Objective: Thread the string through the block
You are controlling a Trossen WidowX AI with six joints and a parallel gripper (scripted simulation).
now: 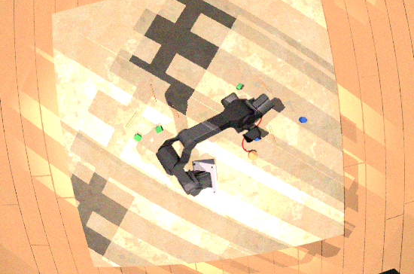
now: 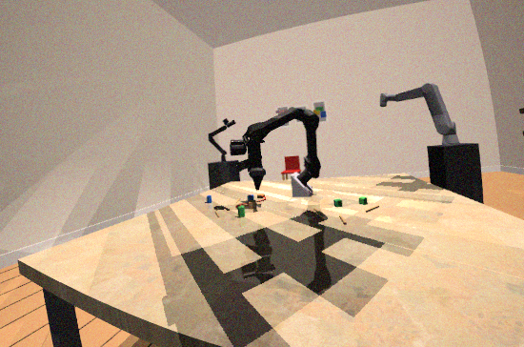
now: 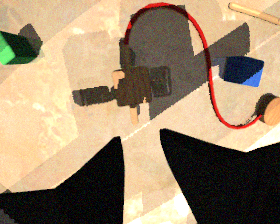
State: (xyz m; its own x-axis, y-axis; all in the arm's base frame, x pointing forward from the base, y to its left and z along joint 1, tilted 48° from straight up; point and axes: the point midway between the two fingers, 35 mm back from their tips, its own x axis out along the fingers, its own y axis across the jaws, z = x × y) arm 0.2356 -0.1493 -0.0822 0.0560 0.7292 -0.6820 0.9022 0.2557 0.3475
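My gripper tip is 10 mm short of the wooden block, 20 mm to the left of it and 60 mm above it. The rest, counted from my gripper tip: blue cube (100 mm behind, 80 mm to the right, 60 mm below); then round wooden button (180 mm behind, 50 mm to the right, 70 mm below); then thin wooden stick (20 mm ahead, 40 mm to the right, 60 mm below).
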